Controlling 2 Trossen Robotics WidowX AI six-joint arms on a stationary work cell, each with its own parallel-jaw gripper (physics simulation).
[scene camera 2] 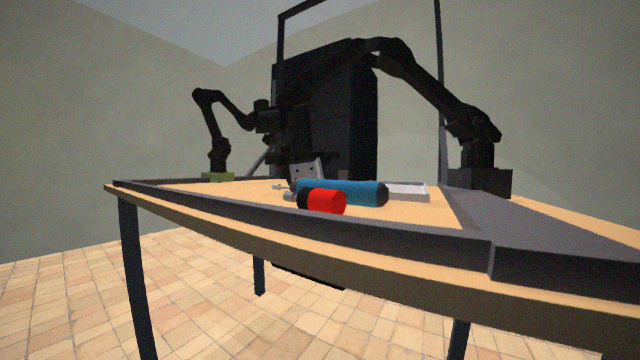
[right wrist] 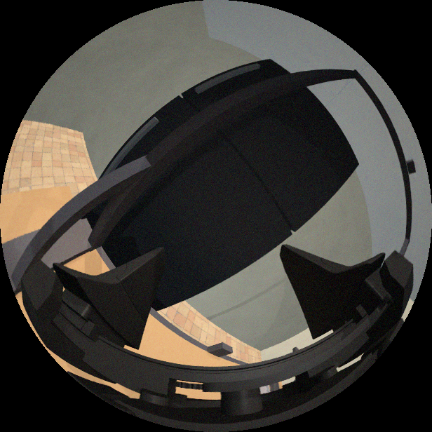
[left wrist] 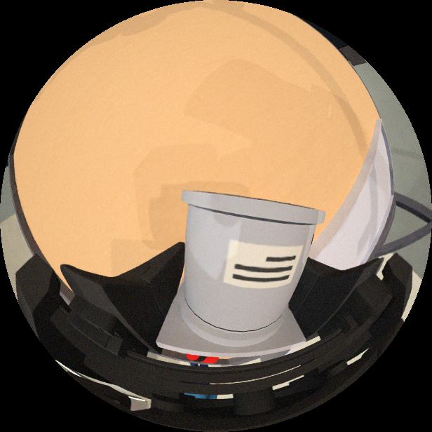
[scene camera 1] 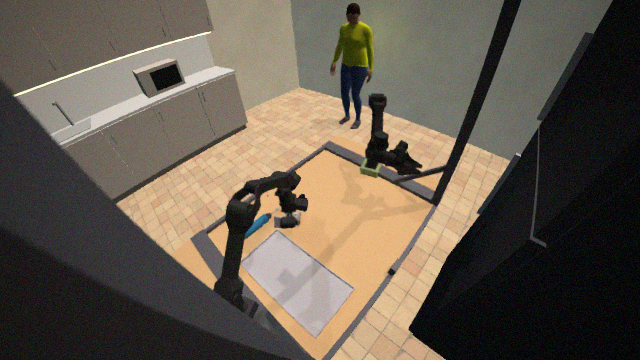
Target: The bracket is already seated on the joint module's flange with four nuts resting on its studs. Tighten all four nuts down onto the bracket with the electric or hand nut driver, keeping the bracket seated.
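Where they show: right gripper, fingertip midpoint: (scene camera 2: 284,130) (scene camera 1: 421,169); left arm's base, link origin: (scene camera 2: 477,168); right arm's base, link origin: (scene camera 2: 218,172).
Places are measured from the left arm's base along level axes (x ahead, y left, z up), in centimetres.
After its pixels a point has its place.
The light grey cylindrical joint module (left wrist: 207,280) stands between the fingers of my left gripper (left wrist: 228,248) (scene camera 1: 288,220) {z -6.3, x 43.1, y -1.7 cm}, which appears shut on its sides. The bracket's flat plate (left wrist: 172,334) shows at the module's lower end in the left wrist view, and its holed face (scene camera 2: 300,172) {z -1.6, x 43.7, y 0.8 cm} shows in scene camera 2. The nuts and studs cannot be made out. The blue electric driver (scene camera 2: 345,193) {z -4.6, x 33.1, y 16.4 cm} (scene camera 1: 257,226) {z -3.7, x 34.9, y 11.4 cm} lies beside the module. The red-and-black hand driver (scene camera 2: 327,201) {z -4.6, x 35.4, y 24.9 cm} lies nearer in scene camera 2. My right gripper (right wrist: 224,253) is open and empty, far from them.
A shallow light grey tray (scene camera 1: 260,247) {z -6.3, x 26.9, y 6.3 cm} (scene camera 2: 427,195) {z -5.4, x 17.6, y 11.2 cm} lies near the left arm's base. A small green box (scene camera 1: 370,173) {z -4.4, x 83.1, y -31.2 cm} (scene camera 2: 218,176) {z -4.1, x 84.4, y -25.4 cm} sits at the right arm's base. A raised dark border (scene camera 2: 225,204) {z -5.1, x 47.4, y 26.7 cm} edges the table. A person in yellow (scene camera 1: 355,45) stands beyond it.
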